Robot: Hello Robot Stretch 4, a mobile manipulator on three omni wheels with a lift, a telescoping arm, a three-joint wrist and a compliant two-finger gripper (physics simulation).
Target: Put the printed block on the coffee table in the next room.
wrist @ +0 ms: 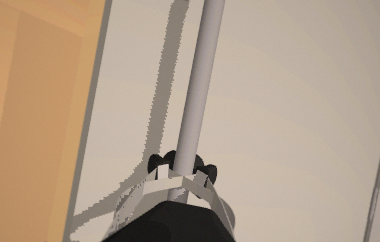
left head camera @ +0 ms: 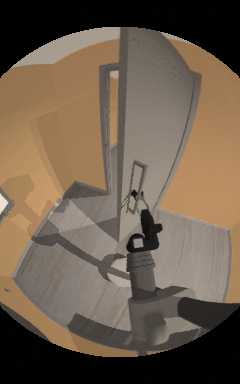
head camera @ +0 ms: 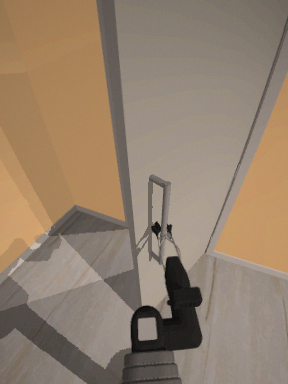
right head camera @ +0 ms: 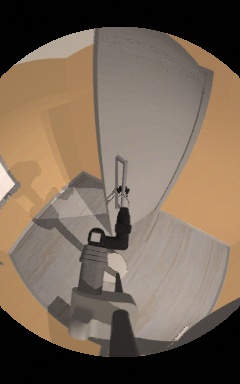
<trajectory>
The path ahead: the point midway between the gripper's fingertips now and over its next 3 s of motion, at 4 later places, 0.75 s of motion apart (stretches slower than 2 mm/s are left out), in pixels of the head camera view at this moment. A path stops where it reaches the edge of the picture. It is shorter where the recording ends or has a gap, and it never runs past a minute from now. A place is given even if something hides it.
My gripper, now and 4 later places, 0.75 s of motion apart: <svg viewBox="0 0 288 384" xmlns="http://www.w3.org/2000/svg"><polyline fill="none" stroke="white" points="160,223 163,223 170,229 174,230 175,232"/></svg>
</trajectory>
